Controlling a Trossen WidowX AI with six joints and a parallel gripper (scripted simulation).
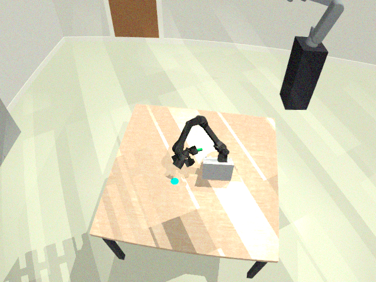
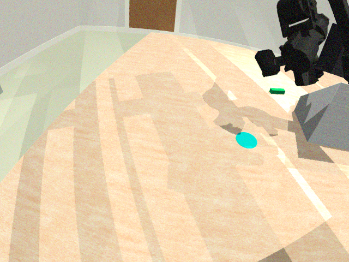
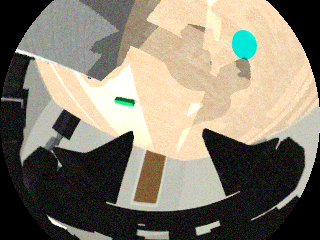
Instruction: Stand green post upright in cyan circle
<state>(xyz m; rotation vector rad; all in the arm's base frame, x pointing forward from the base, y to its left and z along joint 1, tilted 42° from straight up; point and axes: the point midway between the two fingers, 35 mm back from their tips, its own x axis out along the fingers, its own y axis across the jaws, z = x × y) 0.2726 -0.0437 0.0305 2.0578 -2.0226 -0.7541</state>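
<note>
The green post is 140 mm to the right of my gripper tip, 130 mm below it and 110 mm behind it. Also, from my gripper tip: cyan circle (140 mm to the left, 140 mm below, 80 mm ahead).
</note>
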